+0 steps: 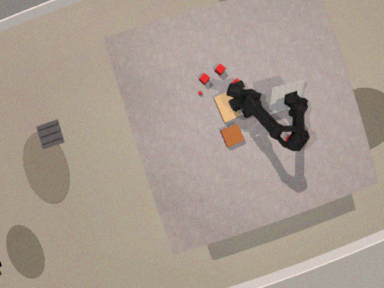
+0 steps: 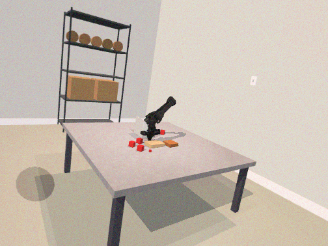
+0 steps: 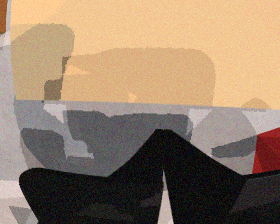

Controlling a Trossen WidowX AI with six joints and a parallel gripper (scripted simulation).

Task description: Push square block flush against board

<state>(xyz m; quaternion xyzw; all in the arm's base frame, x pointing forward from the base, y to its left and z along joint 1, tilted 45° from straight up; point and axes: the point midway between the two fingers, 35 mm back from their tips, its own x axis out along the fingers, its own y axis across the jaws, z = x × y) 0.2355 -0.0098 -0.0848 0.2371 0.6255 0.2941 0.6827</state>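
Right now the tan board is 80 mm ahead of my gripper tip, 10 mm to the left of it and 10 mm above it. Round my gripper tip: red ball: 190 mm ahead, 110 mm to the right; orange square block: 100 mm ahead, 160 mm to the left, 10 mm above.
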